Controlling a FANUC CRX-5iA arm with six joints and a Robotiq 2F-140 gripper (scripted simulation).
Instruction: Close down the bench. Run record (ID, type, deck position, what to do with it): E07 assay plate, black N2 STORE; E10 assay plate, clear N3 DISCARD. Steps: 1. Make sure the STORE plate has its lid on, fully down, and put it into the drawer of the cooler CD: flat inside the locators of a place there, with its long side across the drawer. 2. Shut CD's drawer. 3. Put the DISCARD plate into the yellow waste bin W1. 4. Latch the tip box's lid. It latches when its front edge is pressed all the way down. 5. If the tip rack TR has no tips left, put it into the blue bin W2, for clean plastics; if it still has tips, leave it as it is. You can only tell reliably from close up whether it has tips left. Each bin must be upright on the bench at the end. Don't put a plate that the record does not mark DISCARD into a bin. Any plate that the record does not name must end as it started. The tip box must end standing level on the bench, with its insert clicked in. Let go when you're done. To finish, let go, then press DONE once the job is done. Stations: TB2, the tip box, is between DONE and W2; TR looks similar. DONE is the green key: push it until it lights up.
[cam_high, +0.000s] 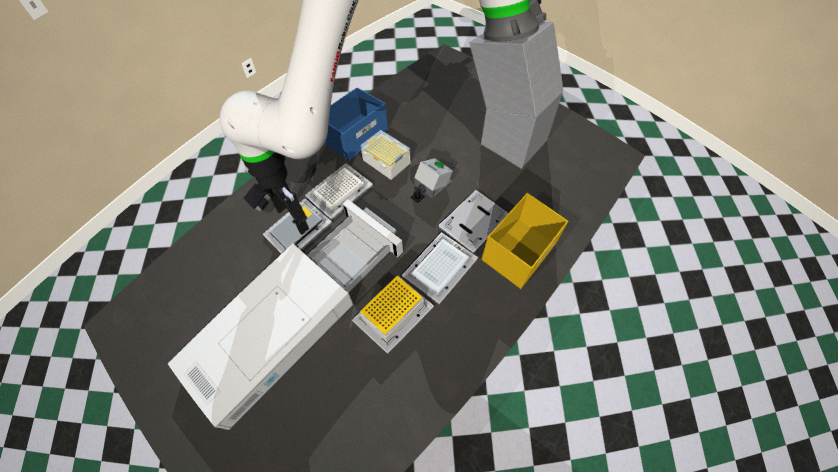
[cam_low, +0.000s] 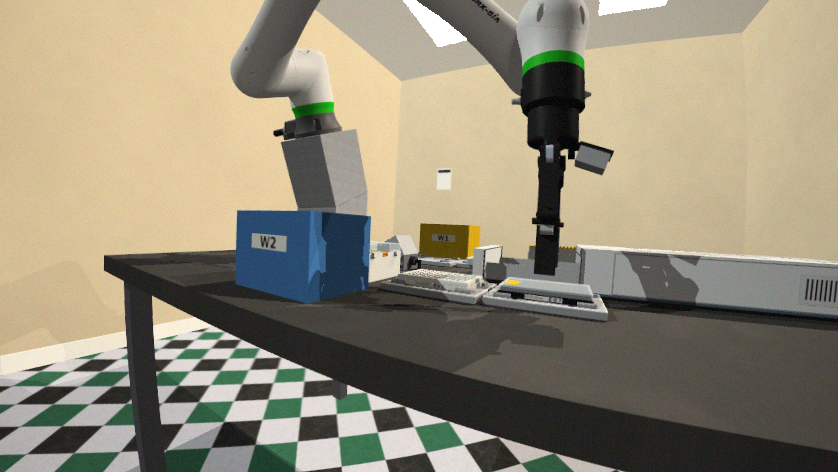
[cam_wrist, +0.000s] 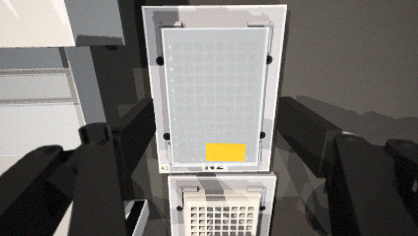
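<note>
My gripper is now 5 cm above the lid. The rest, counted from my hand: black assay plate: 5 cm below; then white plate: 17 cm behind, 5 cm below; then nest N2: 7 cm below.
</note>
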